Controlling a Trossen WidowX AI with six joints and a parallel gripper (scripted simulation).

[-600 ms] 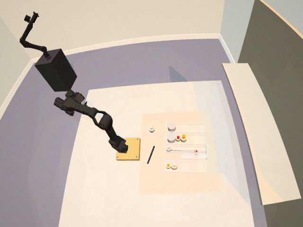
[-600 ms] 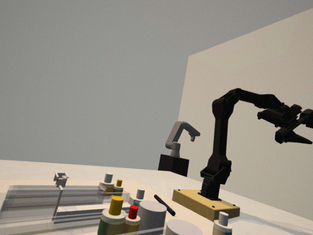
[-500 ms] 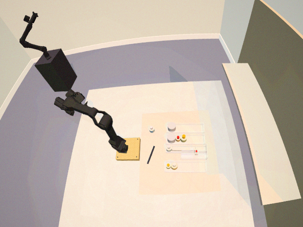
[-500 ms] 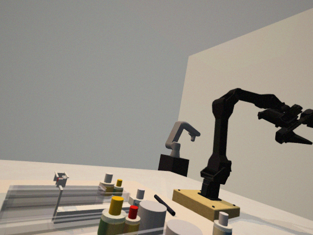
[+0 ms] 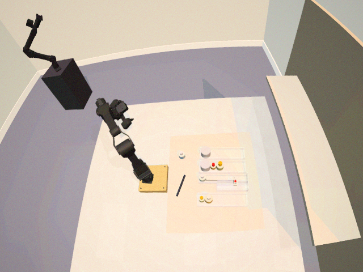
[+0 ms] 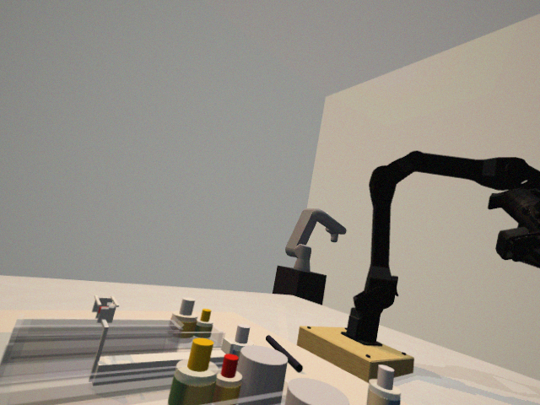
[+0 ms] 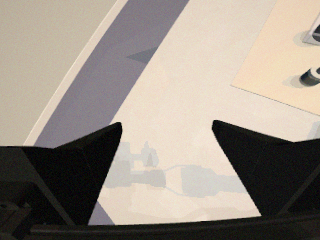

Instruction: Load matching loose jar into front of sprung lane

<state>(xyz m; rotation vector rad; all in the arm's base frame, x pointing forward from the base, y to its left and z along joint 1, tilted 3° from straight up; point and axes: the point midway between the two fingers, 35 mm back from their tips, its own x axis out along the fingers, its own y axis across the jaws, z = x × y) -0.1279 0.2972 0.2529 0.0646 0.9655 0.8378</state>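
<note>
Now: gripper tip 34 cm to the left of the black rod, 33 cm short of it and 24 cm above it. The rest, counted from my gripper tip: pusher plate 56 cm ahead, 32 cm to the right, 20 cm below; clear sprung lane 60 cm ahead, 32 cm to the right, 23 cm below.
</note>
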